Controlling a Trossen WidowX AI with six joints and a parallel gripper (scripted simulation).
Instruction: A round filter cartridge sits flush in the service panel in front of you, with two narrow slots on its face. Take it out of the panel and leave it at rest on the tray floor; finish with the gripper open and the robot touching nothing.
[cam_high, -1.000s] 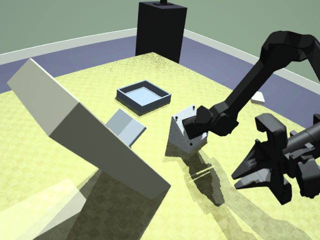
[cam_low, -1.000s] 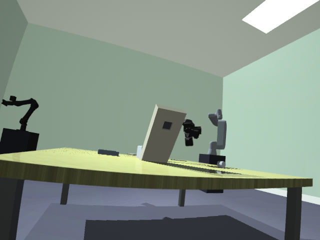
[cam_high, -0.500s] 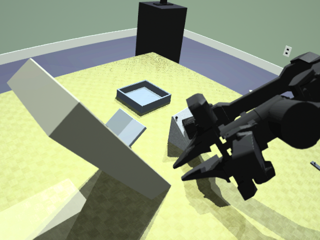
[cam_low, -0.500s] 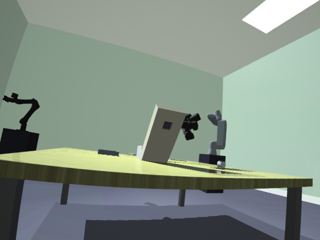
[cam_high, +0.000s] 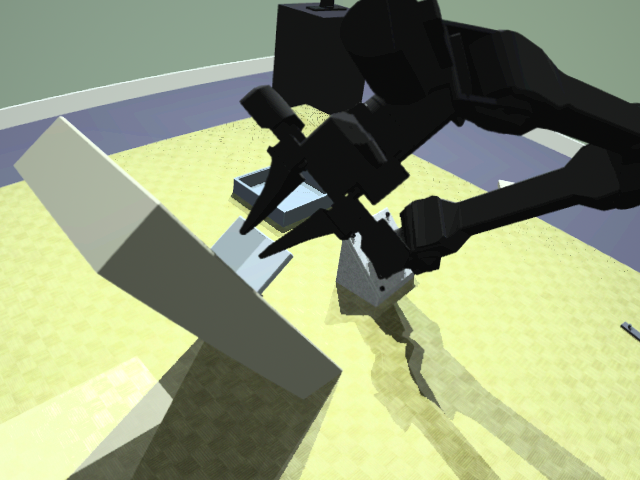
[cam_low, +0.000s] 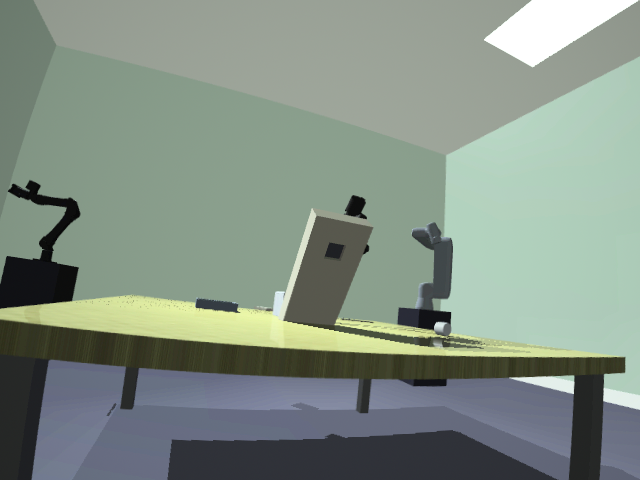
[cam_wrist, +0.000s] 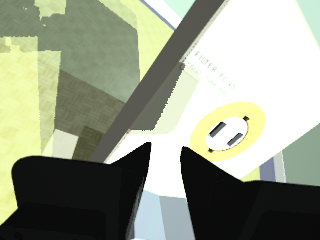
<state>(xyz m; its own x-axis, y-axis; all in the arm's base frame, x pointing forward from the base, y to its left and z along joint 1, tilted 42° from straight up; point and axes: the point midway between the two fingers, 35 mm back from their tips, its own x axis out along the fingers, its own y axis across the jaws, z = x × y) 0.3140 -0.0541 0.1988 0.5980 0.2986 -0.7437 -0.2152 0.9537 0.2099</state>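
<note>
Now: gripper tip 60 mm to the left of the round filter cartridge and 50 mm short of it. Round my gripper tip: cream service panel: 80 mm below, 70 mm to the right, 10 mm ahead; then tray: 370 mm to the right, 360 mm behind, 240 mm below.
</note>
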